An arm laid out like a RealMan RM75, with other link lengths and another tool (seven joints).
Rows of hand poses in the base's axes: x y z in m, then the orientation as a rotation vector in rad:
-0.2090, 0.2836, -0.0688, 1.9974, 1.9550, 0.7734
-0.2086, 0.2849, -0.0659, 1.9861, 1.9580, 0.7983
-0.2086, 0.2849, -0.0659, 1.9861, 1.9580, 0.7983
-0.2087, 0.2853, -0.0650, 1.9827, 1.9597, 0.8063
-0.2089, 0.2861, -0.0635, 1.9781, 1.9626, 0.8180
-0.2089, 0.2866, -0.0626, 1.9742, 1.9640, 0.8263
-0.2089, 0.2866, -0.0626, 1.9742, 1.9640, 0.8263
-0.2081, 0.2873, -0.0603, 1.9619, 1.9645, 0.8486
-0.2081, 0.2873, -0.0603, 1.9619, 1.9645, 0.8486
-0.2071, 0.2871, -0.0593, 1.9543, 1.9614, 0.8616
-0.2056, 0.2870, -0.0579, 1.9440, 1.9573, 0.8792
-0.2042, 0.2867, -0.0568, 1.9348, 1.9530, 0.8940
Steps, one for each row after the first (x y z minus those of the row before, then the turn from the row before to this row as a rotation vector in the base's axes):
0.0004, 0.0013, 0.0029, 0.0106, -0.0128, 0.0089
0.0000, 0.0000, 0.0000, 0.0000, 0.0000, 0.0000
-0.0001, 0.0004, 0.0009, 0.0037, -0.0036, 0.0033
-0.0002, 0.0008, 0.0015, 0.0058, -0.0048, 0.0049
0.0000, 0.0005, 0.0009, 0.0036, -0.0041, 0.0033
0.0000, 0.0000, 0.0000, 0.0000, 0.0000, 0.0000
0.0008, 0.0007, 0.0023, 0.0082, -0.0136, 0.0073
0.0000, 0.0000, 0.0000, 0.0000, 0.0000, 0.0000
0.0010, -0.0002, 0.0010, 0.0039, -0.0098, 0.0022
0.0015, -0.0001, 0.0014, 0.0053, -0.0132, 0.0031
0.0014, -0.0003, 0.0011, 0.0041, -0.0118, 0.0023

